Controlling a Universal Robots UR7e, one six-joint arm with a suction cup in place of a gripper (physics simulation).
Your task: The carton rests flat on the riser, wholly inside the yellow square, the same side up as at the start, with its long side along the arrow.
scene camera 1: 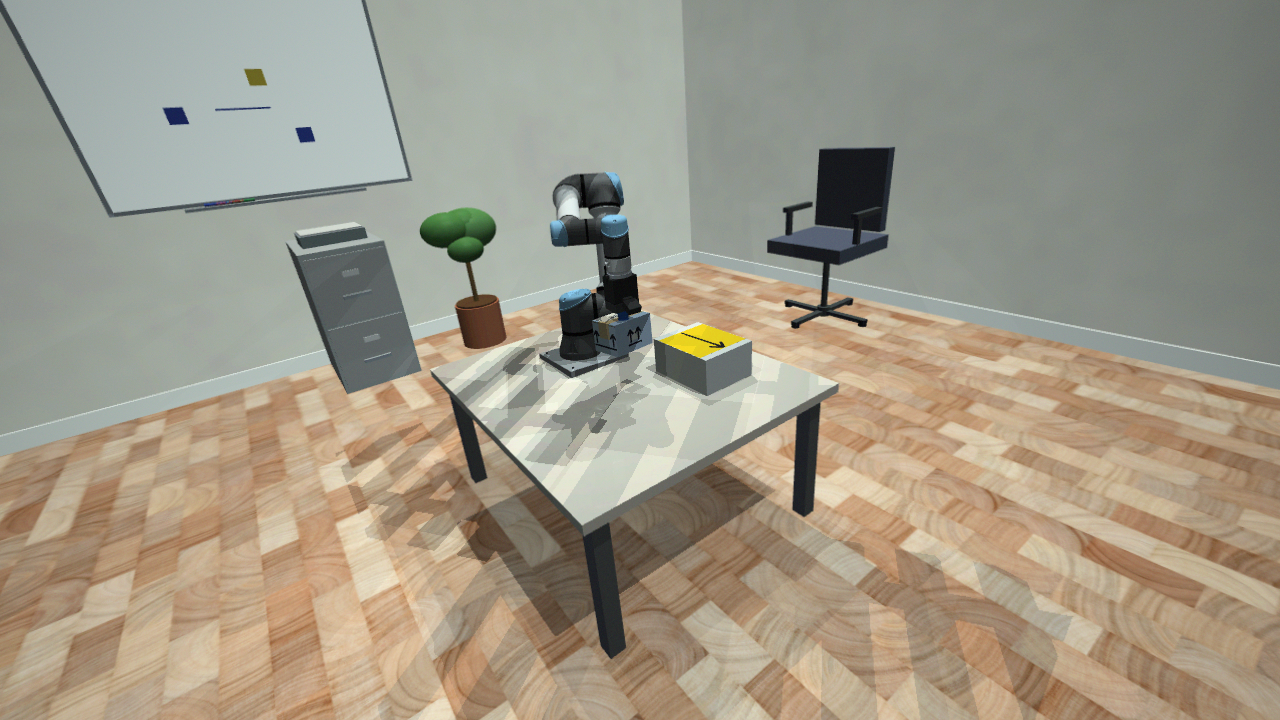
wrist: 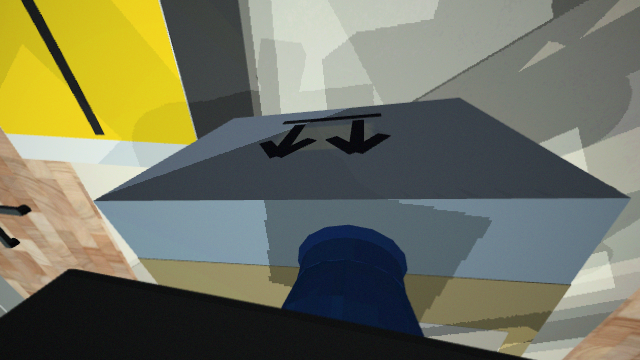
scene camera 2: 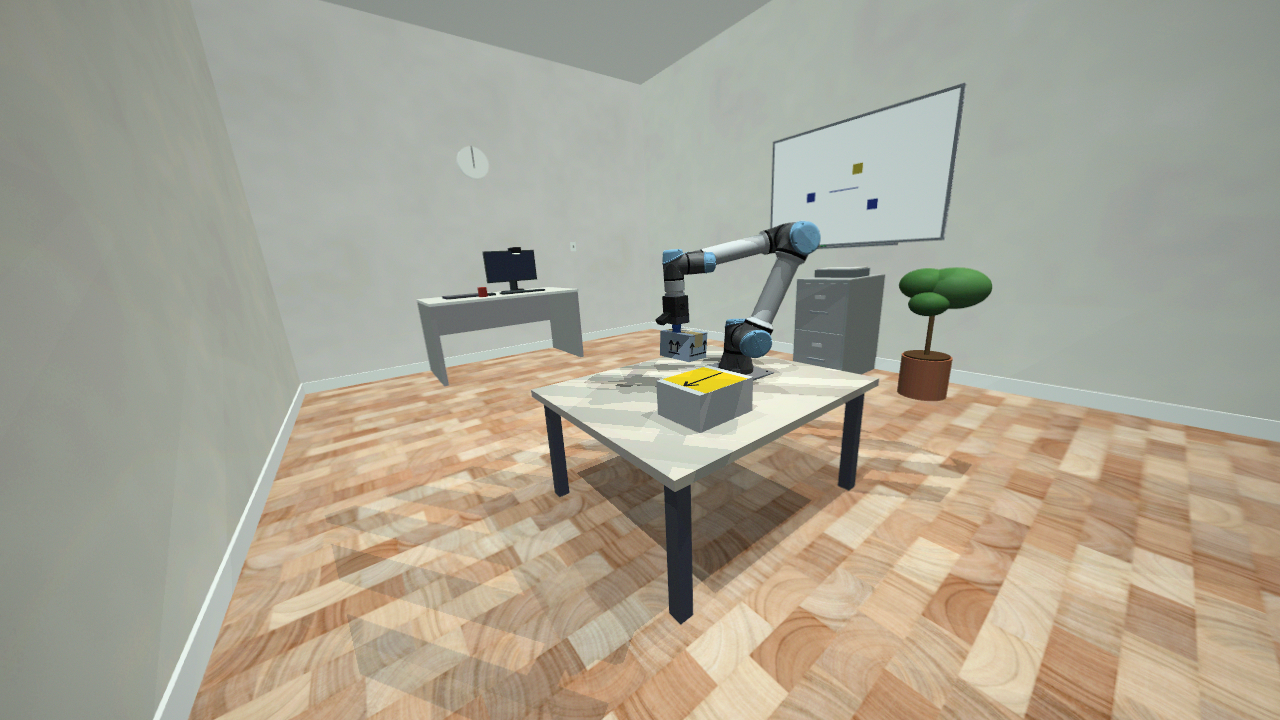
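The blue-grey carton (scene camera 1: 637, 327) (scene camera 2: 682, 345) (wrist: 425, 165) hangs from my suction cup (scene camera 1: 622, 315) (scene camera 2: 676, 327) (wrist: 352, 250), which sits on its top face beside a tan tape strip. The carton looks about level, its printed arrows pointing up. It is in the air near the robot's base, off to one side of the grey riser (scene camera 1: 684, 365) (scene camera 2: 684, 409) (wrist: 215, 65). The yellow square (scene camera 1: 693, 349) (scene camera 2: 721, 382) (wrist: 125, 75) on the riser's top bears a black arrow (scene camera 1: 702, 340) (scene camera 2: 702, 379) (wrist: 65, 67). In the wrist view the carton's long side runs crosswise to the arrow. Its underside is hidden.
The riser stands on the pale table (scene camera 1: 572, 483) (scene camera 2: 608, 420). The robot's base plate (scene camera 1: 577, 365) is on the same table, close to the carton. A filing cabinet (scene camera 1: 358, 313) (scene camera 2: 832, 326), a potted plant (scene camera 1: 480, 322) (scene camera 2: 924, 376) and an office chair (scene camera 1: 827, 241) stand away from the table.
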